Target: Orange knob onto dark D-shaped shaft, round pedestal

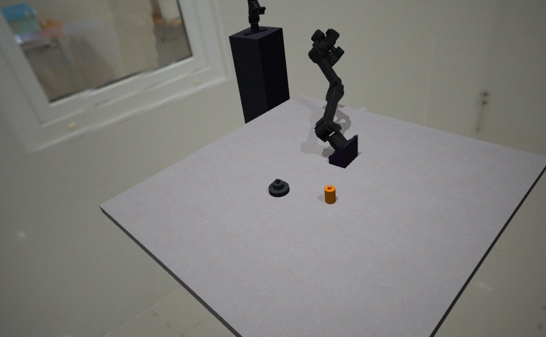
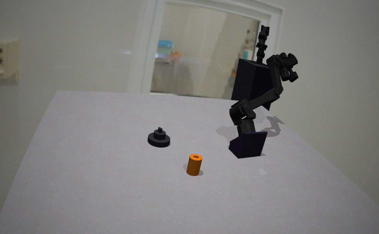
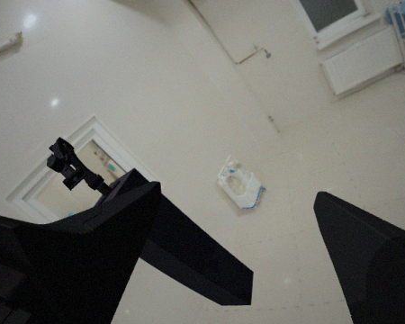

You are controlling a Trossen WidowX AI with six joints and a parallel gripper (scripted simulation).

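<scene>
My gripper tip is now 85 cm short of the orange knob, 49 cm to the right of it and 27 cm above it. Round my gripper tip: round pedestal: 90 cm ahead, 28 cm to the left, 27 cm below.
</scene>
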